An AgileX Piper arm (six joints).
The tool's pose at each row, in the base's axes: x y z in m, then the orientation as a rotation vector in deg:
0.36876 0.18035 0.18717 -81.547 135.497 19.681
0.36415 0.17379 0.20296 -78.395 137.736 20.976
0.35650 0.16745 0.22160 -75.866 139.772 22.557
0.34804 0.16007 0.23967 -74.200 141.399 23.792
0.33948 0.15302 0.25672 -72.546 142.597 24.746
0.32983 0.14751 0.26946 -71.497 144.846 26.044
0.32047 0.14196 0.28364 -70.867 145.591 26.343
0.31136 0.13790 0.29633 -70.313 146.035 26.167
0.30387 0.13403 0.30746 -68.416 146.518 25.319
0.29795 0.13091 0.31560 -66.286 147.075 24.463
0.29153 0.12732 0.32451 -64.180 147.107 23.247
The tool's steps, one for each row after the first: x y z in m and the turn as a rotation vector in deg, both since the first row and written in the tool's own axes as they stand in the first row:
0.00055 0.00140 -0.01764 -0.399 -0.074 2.875
0.00103 0.00567 -0.03833 -1.176 -0.027 5.356
0.00293 0.01015 -0.05904 -1.919 0.215 7.132
0.00504 0.01486 -0.07871 -2.366 0.223 8.678
0.00820 0.02114 -0.09408 -3.566 1.262 10.356
0.01067 0.02719 -0.11072 -3.791 1.527 11.047
0.01246 0.03366 -0.12540 -3.640 1.694 11.510
0.01407 0.03876 -0.13830 -2.648 1.508 12.650
0.01567 0.04274 -0.14792 -1.610 1.314 13.960
0.01753 0.04697 -0.15851 -0.184 0.817 15.014

